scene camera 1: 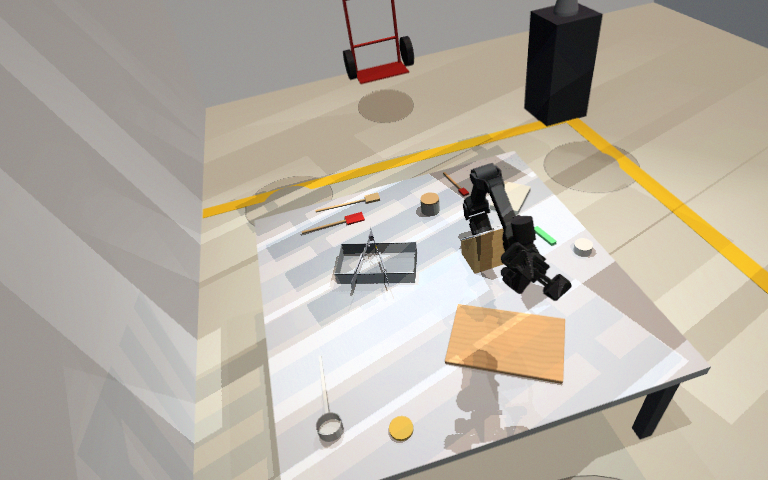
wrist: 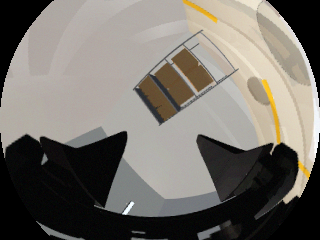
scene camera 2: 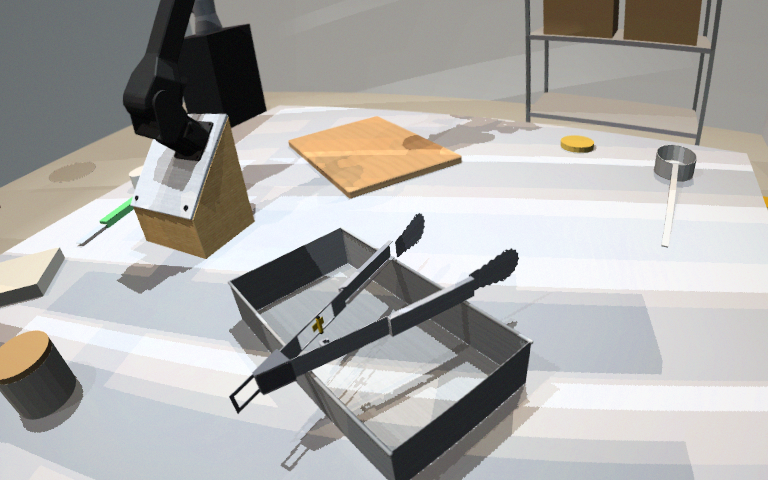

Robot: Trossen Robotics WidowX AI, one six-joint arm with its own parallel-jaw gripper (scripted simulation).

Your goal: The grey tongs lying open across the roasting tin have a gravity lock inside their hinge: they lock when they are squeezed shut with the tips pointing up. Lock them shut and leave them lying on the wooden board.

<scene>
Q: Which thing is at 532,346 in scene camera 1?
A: A wooden board.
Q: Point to a roasting tin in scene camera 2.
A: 404,400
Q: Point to a long-handled ring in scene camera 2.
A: At 676,163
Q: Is my gripper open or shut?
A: Open.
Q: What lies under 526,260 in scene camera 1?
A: My gripper.
</scene>
